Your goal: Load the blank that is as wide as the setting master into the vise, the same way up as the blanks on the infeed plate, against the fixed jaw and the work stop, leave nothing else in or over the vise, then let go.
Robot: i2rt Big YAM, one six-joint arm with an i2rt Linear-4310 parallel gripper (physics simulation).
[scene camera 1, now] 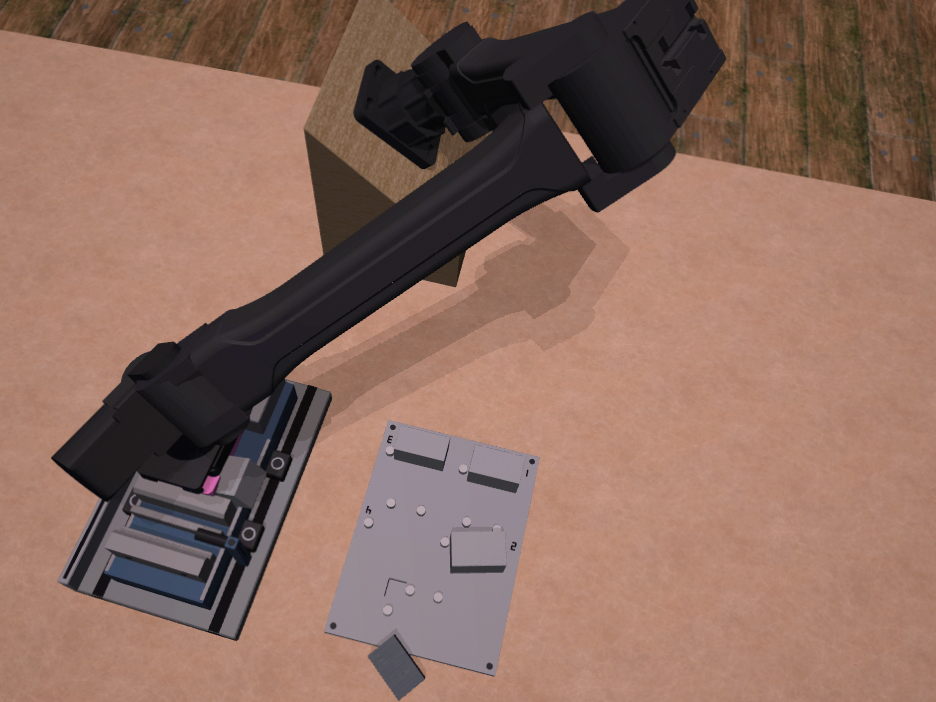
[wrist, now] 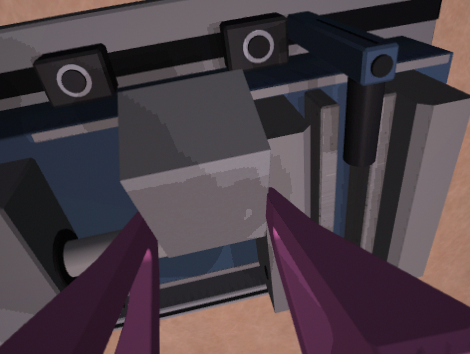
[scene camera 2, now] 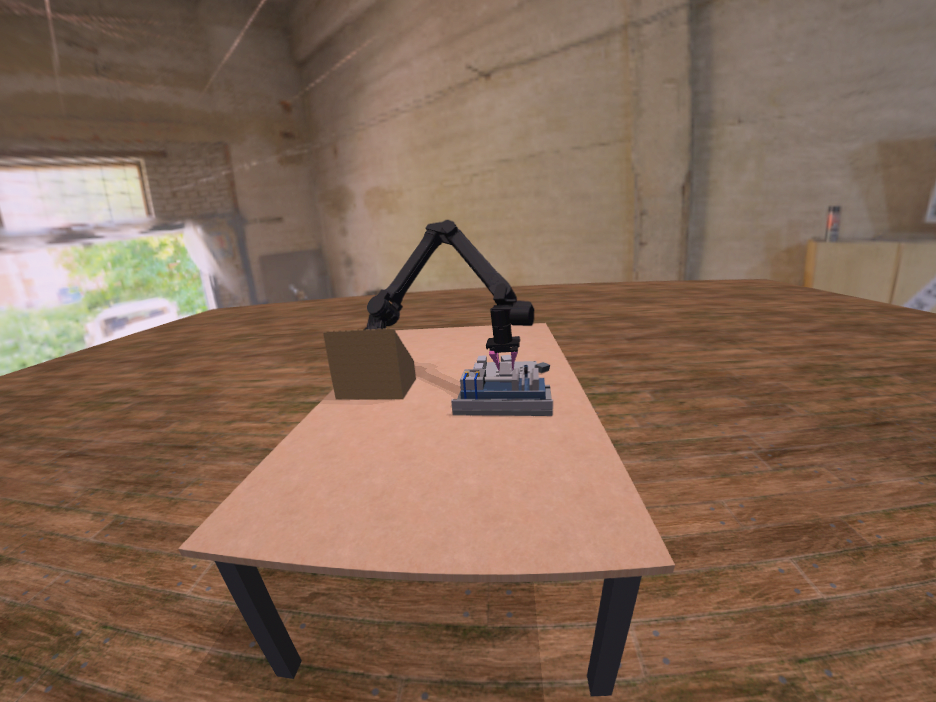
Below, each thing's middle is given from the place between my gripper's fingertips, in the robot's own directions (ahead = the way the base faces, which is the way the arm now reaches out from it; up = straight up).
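Dark grey block (scene camera 1: 392, 661): 220 mm to the left of my hand, 150 mm ahead, 80 mm below. Infeed plate (scene camera 1: 465, 630): 240 mm to the left of my hand, 90 mm below, 10 mm ahead.
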